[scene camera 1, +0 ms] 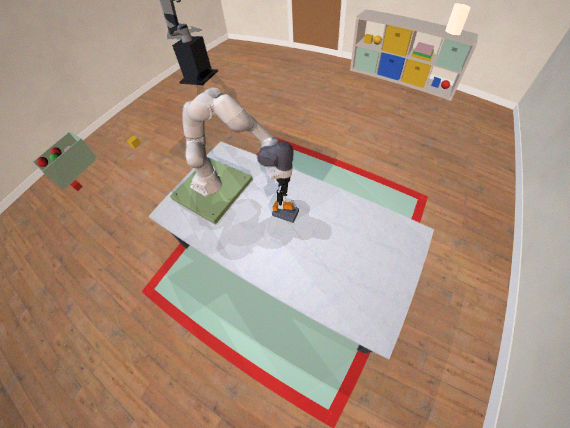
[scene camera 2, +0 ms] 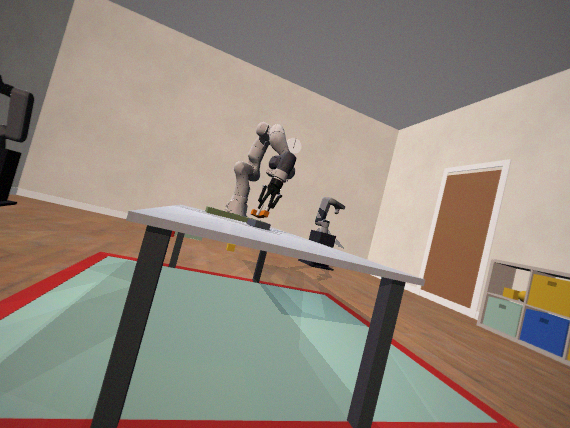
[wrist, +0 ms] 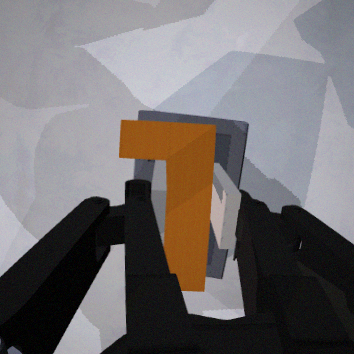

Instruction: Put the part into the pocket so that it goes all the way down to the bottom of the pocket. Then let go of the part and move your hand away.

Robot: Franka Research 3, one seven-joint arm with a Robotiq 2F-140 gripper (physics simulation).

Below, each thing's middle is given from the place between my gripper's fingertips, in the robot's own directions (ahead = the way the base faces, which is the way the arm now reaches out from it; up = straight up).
My gripper is now 4 cm above the dark grey pocket block (wrist: 230, 135), 2 cm short of it and 1 cm to the left of it. Also, from my hand: orange L-shaped block (wrist: 188, 148): 1 cm to the right, 1 cm ahead, 1 cm above.
